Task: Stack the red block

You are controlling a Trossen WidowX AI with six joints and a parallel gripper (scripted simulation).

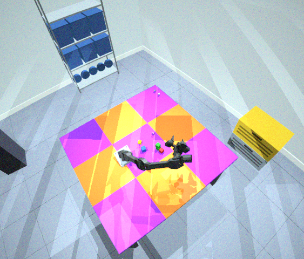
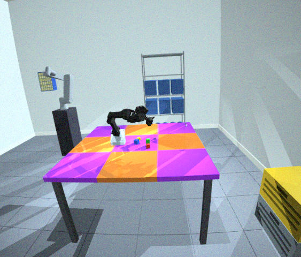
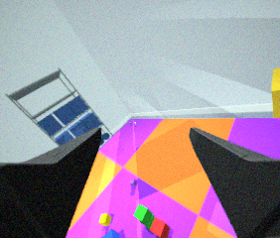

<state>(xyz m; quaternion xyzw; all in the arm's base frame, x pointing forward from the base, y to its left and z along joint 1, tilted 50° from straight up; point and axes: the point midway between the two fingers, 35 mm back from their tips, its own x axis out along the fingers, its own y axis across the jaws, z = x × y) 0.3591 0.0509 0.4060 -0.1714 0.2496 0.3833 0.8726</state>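
Now: gripper tip 340 mm above the red block, 140 mm to the right of it and 70 mm past it. Round my gripper tip: small purple block 350 mm to the left, 350 mm below, 40 mm behind; then small yellow block 350 mm below, 330 mm to the left, 210 mm behind; then blue block 340 mm below, 240 mm to the left, 210 mm behind.
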